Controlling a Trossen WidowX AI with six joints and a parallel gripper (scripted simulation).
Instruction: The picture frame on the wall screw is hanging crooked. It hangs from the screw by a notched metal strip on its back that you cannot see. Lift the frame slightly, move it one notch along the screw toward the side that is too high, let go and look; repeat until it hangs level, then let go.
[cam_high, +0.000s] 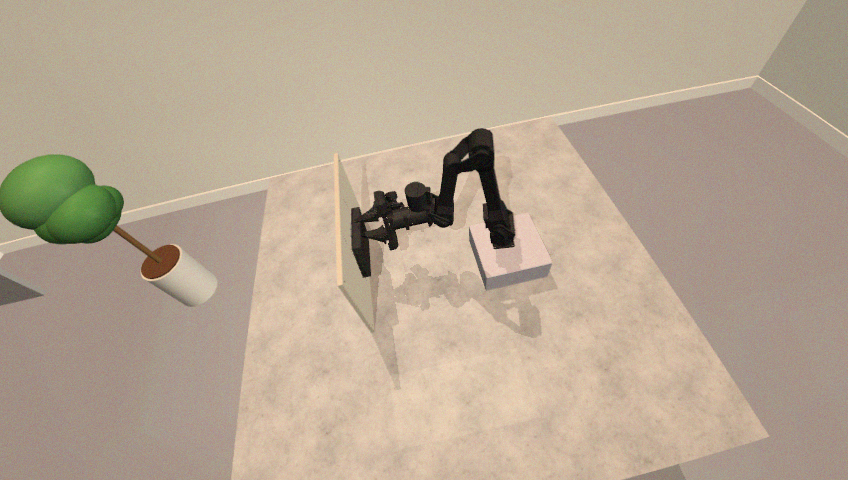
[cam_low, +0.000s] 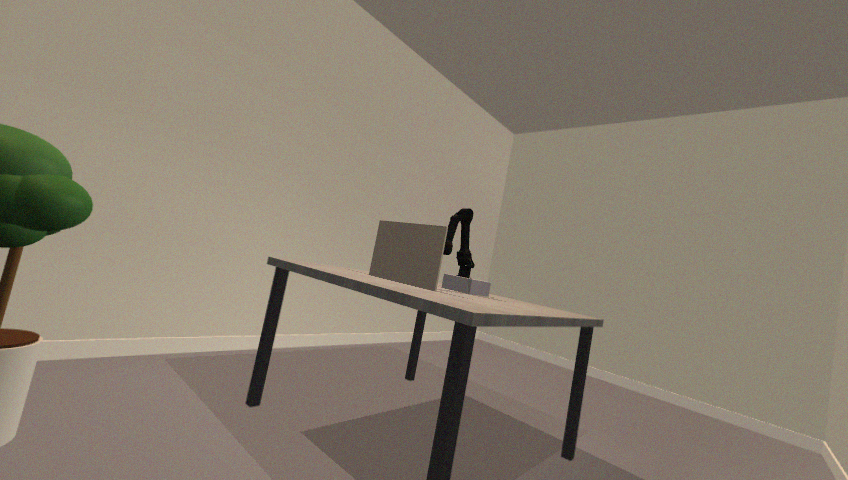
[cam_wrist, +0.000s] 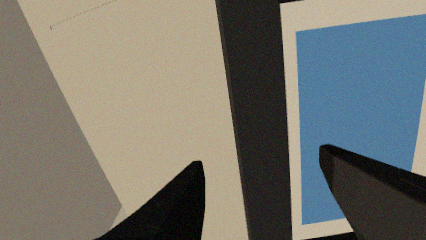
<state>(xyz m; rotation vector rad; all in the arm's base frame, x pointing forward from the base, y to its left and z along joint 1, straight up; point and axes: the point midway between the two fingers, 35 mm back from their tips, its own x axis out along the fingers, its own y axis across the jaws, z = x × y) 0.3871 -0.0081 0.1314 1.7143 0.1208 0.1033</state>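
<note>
Now: the picture frame 1 cm ahead of my gripper tip, 1 cm to the left of it and 5 cm below it. From my gripper tip the other things lie so: wall panel 2 cm ahead, 6 cm below.
</note>
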